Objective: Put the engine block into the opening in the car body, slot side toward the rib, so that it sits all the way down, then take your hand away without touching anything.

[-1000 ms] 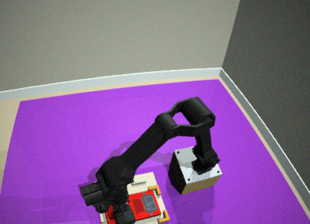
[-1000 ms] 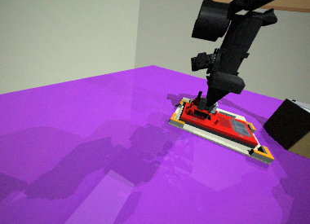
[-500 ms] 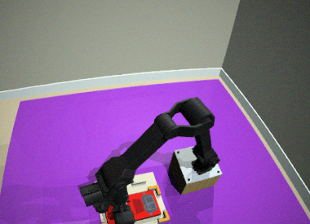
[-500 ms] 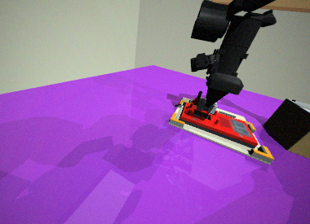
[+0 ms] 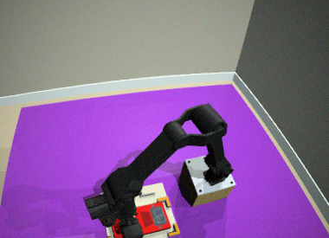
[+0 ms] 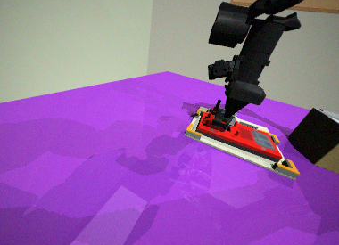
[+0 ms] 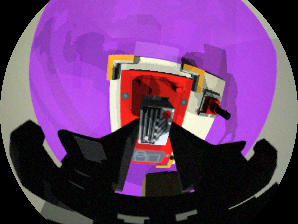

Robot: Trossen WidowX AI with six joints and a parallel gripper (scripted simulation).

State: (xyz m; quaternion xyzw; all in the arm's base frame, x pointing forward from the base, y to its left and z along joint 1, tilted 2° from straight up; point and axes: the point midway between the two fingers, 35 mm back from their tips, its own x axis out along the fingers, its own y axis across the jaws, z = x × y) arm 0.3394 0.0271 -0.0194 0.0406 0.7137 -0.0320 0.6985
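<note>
My gripper tip is now 120 mm to the left of the red-and-black post, 20 mm above it and 10 mm short of it. Round my gripper tip: dark grey engine block (10 mm below).
</note>
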